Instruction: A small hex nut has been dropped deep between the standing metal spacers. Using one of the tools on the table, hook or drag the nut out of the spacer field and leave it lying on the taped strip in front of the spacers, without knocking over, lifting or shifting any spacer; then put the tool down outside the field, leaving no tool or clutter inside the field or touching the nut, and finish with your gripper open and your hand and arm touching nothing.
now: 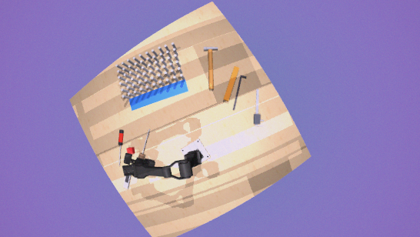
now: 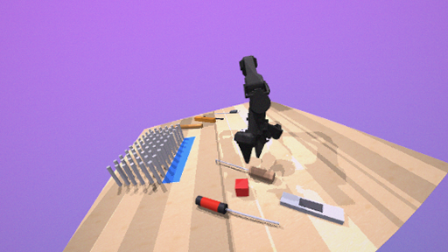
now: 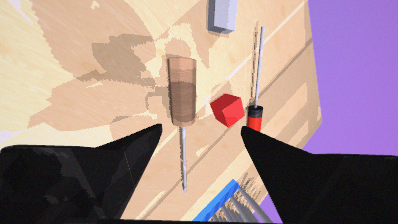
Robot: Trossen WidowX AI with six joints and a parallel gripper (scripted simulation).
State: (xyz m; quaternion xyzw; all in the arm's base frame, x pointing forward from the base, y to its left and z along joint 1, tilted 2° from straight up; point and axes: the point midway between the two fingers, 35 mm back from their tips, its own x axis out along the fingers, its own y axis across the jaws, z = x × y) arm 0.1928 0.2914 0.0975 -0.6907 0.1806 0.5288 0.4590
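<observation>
The red cube lies 70 mm ahead of my gripper tip, 50 mm below it and 40 mm to the left of it. Also, from my gripper tip: flat grey bar 200 mm to the left, 60 mm below, 60 mm behind; then thin metal rod tool 70 mm to the right, 60 mm below, 40 mm ahead; then blue taped strip 320 mm to the right, 250 mm ahead, 70 mm below.
</observation>
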